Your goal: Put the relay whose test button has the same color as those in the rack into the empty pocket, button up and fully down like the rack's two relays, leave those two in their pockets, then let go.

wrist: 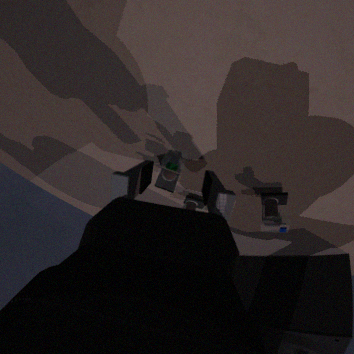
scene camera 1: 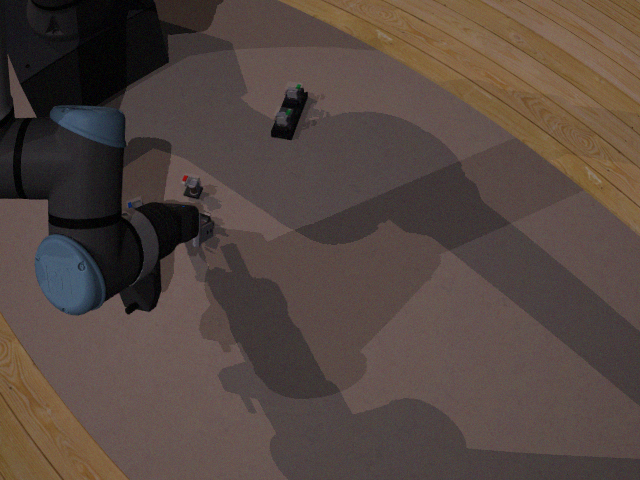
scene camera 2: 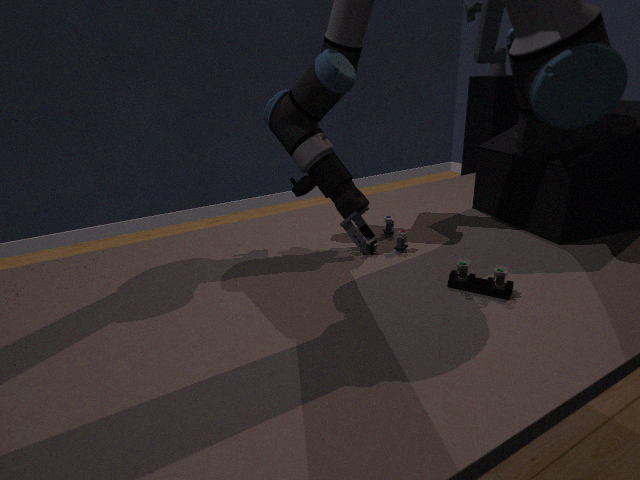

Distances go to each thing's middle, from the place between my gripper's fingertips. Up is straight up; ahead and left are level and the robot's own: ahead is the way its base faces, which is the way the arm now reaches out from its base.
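Looking at the black rack (scene camera 2: 475, 285), I find that my hand is 80 mm beyond the rack, 260 mm to the right of the rack and 10 mm above the rack.
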